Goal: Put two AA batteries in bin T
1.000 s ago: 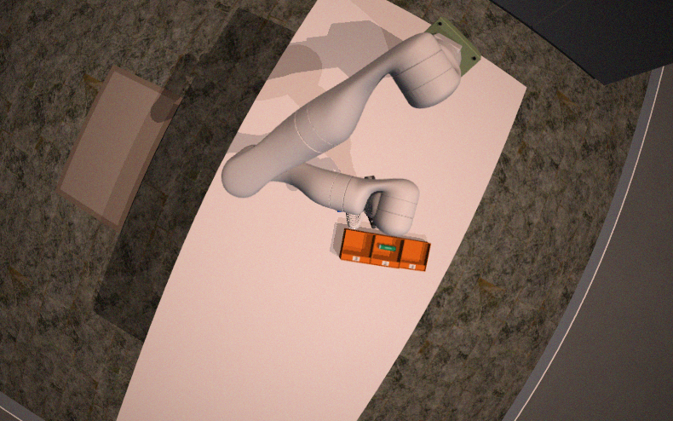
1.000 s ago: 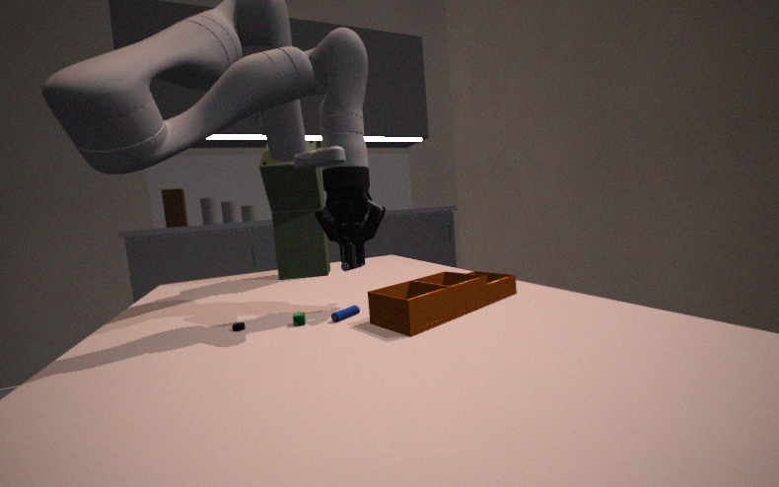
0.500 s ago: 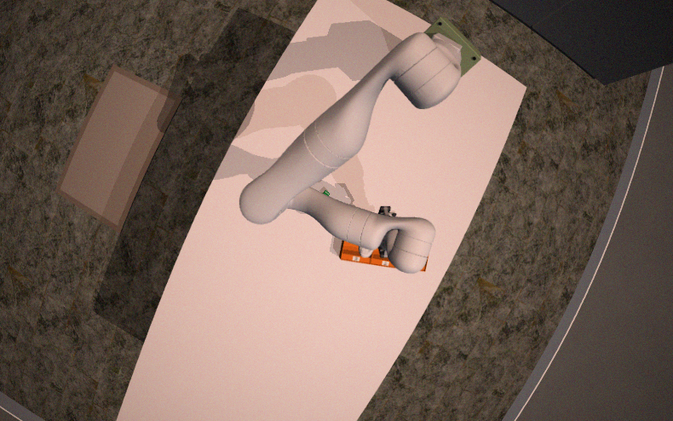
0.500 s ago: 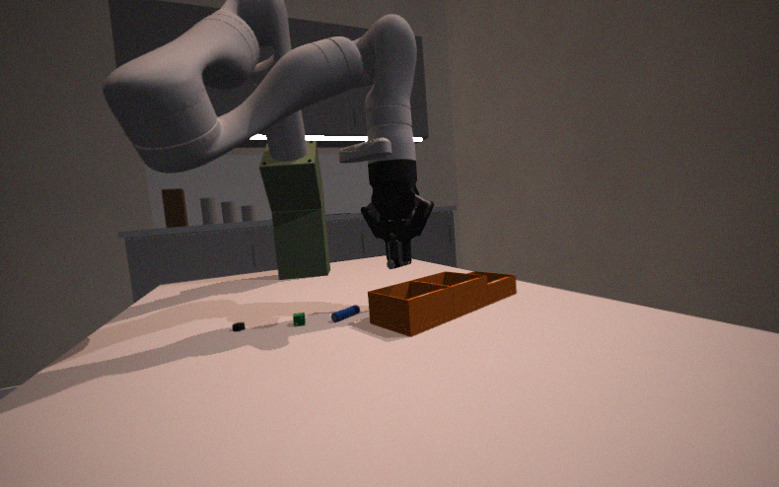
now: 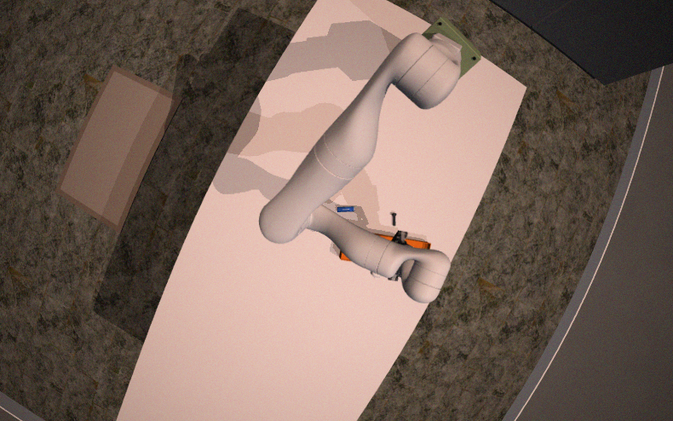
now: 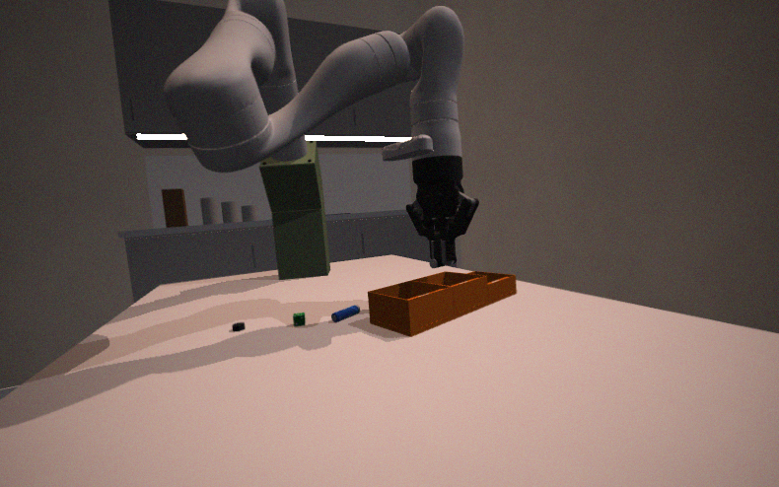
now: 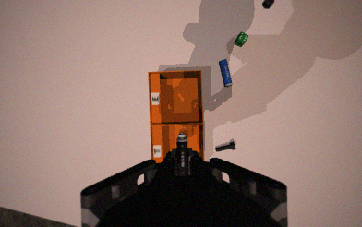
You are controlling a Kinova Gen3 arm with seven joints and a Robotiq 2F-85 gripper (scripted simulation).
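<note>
Right now my hand is 20 mm above the black AA battery. Round my hand: green AA battery (70 mm below); orange three-compartment bin (10 mm ahead, 60 mm below); dark bolt (90 mm behind, 10 mm to the right, 80 mm below).
</note>
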